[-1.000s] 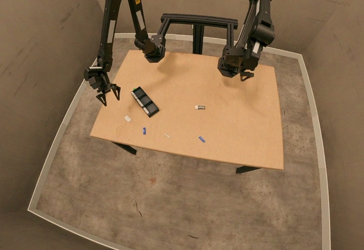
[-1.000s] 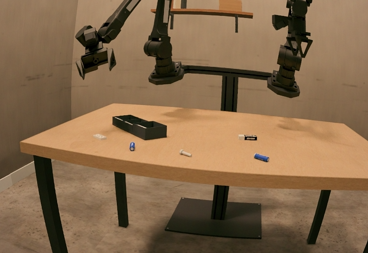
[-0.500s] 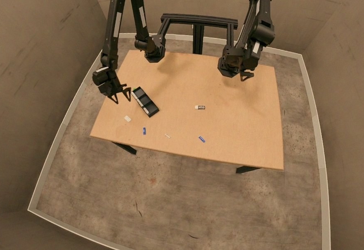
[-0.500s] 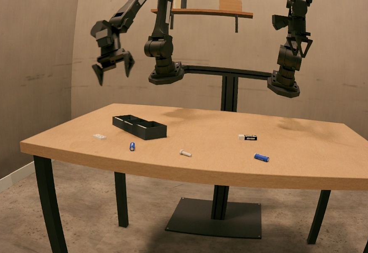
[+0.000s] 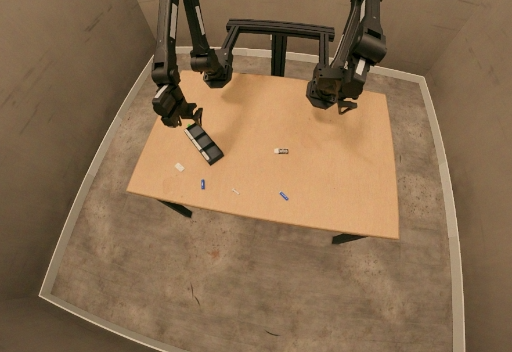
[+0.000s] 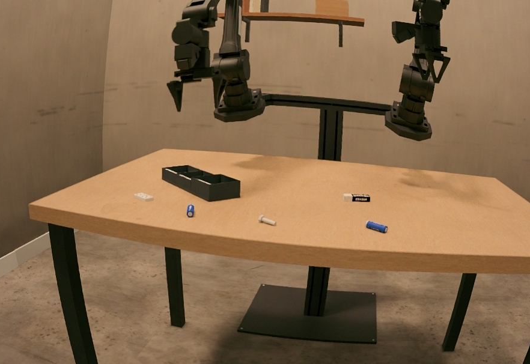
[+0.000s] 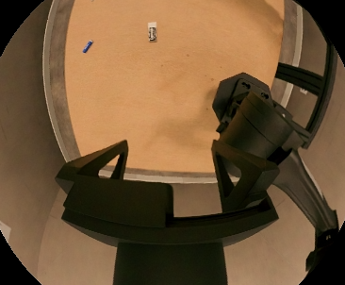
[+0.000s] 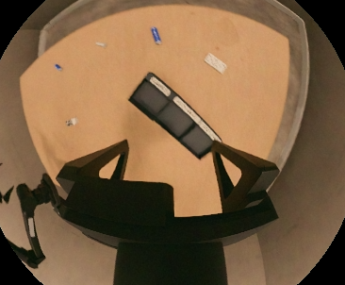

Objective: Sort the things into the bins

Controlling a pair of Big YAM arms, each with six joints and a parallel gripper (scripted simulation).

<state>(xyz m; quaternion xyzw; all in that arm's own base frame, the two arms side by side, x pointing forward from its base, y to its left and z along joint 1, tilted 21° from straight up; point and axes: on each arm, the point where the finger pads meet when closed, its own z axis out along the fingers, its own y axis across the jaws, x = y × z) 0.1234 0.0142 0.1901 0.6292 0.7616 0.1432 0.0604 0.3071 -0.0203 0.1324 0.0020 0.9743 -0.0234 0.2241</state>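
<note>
My right gripper is now 19 cm above the black bin tray and 2 cm past it. Round my right hand: green die 20 cm below, 13 cm to the right, 11 cm behind; then white bolt 23 cm to the left, 20 cm below, 17 cm ahead; then flat white block 20 cm below, 13 cm ahead, 7 cm to the right.
</note>
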